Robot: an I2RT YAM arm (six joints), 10 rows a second.
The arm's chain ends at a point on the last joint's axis. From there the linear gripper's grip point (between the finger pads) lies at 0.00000 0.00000 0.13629 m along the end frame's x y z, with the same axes.
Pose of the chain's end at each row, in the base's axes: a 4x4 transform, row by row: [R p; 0 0 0 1], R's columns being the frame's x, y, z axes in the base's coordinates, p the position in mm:
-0.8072 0.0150 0.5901 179.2; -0.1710 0.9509 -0.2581 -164.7; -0.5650 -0.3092 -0.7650 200.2; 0 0 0 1
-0.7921 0.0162 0.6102 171.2; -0.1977 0.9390 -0.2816 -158.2; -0.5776 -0.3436 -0.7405 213.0; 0 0 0 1
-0.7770 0.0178 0.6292 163.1; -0.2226 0.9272 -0.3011 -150.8; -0.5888 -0.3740 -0.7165 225.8; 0 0 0 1
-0.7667 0.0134 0.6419 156.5; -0.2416 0.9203 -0.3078 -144.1; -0.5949 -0.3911 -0.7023 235.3; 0 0 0 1
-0.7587 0.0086 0.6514 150.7; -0.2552 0.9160 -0.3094 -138.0; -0.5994 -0.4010 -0.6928 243.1; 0 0 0 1
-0.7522 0.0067 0.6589 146.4; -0.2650 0.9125 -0.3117 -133.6; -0.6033 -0.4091 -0.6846 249.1; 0 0 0 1
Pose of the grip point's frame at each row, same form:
-0.8072 0.0150 0.5901 259.6; -0.1710 0.9509 -0.2581 -199.9; -0.5650 -0.3092 -0.7650 95.9; 0 0 0 1
-0.7921 0.0162 0.6102 254.4; -0.1977 0.9390 -0.2816 -196.6; -0.5776 -0.3436 -0.7405 112.1; 0 0 0 1
-0.7770 0.0178 0.6292 248.9; -0.2226 0.9272 -0.3011 -191.8; -0.5888 -0.3740 -0.7165 128.1; 0 0 0 1
-0.7667 0.0134 0.6419 244.0; -0.2416 0.9203 -0.3078 -186.1; -0.5949 -0.3911 -0.7023 139.6; 0 0 0 1
-0.7587 0.0086 0.6514 239.5; -0.2552 0.9160 -0.3094 -180.2; -0.5994 -0.4010 -0.6928 148.7; 0 0 0 1
-0.7522 0.0067 0.6589 236.2; -0.2650 0.9125 -0.3117 -176.1; -0.6033 -0.4091 -0.6846 155.8; 0 0 0 1

